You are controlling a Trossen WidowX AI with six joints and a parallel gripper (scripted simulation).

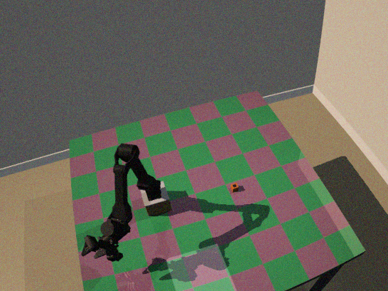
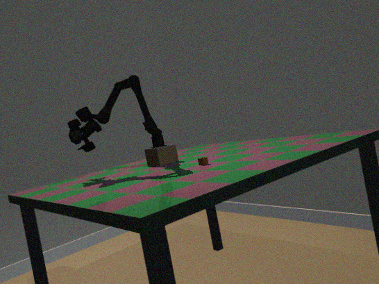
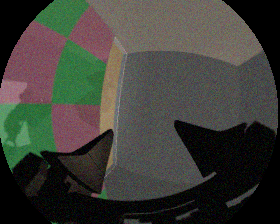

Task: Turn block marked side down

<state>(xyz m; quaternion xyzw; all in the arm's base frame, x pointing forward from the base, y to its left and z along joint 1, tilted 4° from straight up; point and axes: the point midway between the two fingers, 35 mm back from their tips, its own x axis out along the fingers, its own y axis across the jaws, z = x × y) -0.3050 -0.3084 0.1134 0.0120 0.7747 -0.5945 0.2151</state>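
The block lies 730 mm ahead of my gripper tip, 270 mm to the left of it and 170 mm below it.
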